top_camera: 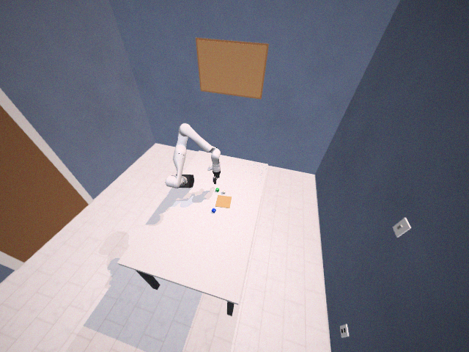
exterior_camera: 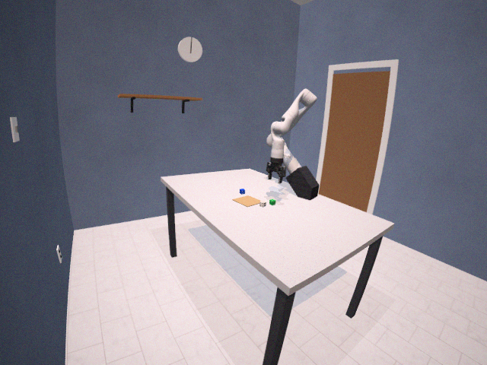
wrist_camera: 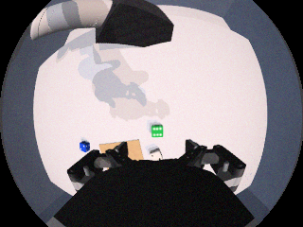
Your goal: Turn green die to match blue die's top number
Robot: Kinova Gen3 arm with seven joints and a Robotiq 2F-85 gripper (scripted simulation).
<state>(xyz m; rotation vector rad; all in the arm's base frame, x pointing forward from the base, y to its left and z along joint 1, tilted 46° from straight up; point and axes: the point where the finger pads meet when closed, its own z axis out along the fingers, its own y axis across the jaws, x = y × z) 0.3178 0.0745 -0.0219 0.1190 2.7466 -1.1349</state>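
The green die is 14 cm below my hand. From my hand the other things lie so: white die: 14 cm below, 7 cm ahead, 1 cm to the right; then blue die: 25 cm to the right, 14 cm below, 2 cm ahead; then tan mat: 15 cm below, 13 cm to the right, 9 cm ahead.
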